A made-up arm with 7 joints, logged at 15 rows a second.
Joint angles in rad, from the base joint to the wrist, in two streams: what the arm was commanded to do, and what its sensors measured. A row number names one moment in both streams.
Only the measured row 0 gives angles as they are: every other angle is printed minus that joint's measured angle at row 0.
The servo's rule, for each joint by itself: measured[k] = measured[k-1] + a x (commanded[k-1-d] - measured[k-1]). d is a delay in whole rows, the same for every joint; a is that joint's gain. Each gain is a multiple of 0.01, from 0.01 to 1. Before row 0 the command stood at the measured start. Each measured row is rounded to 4 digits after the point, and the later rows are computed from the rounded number. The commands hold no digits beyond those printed.
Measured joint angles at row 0:
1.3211, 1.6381, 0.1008, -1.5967, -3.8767, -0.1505, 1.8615
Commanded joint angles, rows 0 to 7:
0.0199, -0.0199, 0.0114, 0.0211, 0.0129, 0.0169, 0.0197
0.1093, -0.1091, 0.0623, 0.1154, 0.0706, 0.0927, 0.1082
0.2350, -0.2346, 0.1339, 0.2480, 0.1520, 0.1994, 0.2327
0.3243, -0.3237, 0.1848, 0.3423, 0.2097, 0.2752, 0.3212
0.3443, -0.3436, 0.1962, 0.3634, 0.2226, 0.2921, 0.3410
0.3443, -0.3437, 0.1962, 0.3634, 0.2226, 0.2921, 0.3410
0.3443, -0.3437, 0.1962, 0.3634, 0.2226, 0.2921, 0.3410
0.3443, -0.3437, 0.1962, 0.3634, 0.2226, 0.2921, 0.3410
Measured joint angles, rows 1 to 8:
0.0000, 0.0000, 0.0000, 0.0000, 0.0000, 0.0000, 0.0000
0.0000, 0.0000, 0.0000, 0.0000, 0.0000, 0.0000, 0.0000
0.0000, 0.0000, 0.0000, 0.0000, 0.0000, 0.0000, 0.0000
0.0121, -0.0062, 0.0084, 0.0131, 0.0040, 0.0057, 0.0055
0.0714, -0.0381, 0.0483, 0.0765, 0.0246, 0.0353, 0.0343
0.1712, -0.0990, 0.1116, 0.1828, 0.0641, 0.0911, 0.0899
0.2646, -0.1687, 0.1658, 0.2817, 0.1092, 0.1537, 0.1547
0.3132, -0.2229, 0.1883, 0.3324, 0.1444, 0.2008, 0.2069
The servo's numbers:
d 3
a 0.61 0.31 0.74 0.62 0.31 0.34 0.28

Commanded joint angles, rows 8 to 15:
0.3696, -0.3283, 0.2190, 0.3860, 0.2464, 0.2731, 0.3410
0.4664, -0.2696, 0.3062, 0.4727, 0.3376, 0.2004, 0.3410
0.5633, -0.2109, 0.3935, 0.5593, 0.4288, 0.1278, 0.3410
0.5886, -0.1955, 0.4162, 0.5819, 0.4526, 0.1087, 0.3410
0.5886, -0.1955, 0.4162, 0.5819, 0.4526, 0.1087, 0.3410
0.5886, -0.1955, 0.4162, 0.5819, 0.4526, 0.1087, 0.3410
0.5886, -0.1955, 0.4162, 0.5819, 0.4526, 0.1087, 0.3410
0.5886, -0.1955, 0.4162, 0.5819, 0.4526, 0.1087, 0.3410
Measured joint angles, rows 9 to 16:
0.3322, -0.2603, 0.1941, 0.3516, 0.1686, 0.2318, 0.2444
0.3396, -0.2862, 0.1957, 0.3589, 0.1853, 0.2523, 0.2714
0.3425, -0.3040, 0.1961, 0.3617, 0.1969, 0.2658, 0.2909
0.3590, -0.3115, 0.2130, 0.3768, 0.2122, 0.2683, 0.3049
0.4245, -0.2985, 0.2820, 0.4363, 0.2511, 0.2452, 0.3150
0.5092, -0.2713, 0.3645, 0.5126, 0.3062, 0.2053, 0.3223
0.5576, -0.2478, 0.4028, 0.5556, 0.3516, 0.1725, 0.3275
0.5765, -0.2316, 0.4127, 0.5719, 0.3829, 0.1508, 0.3313

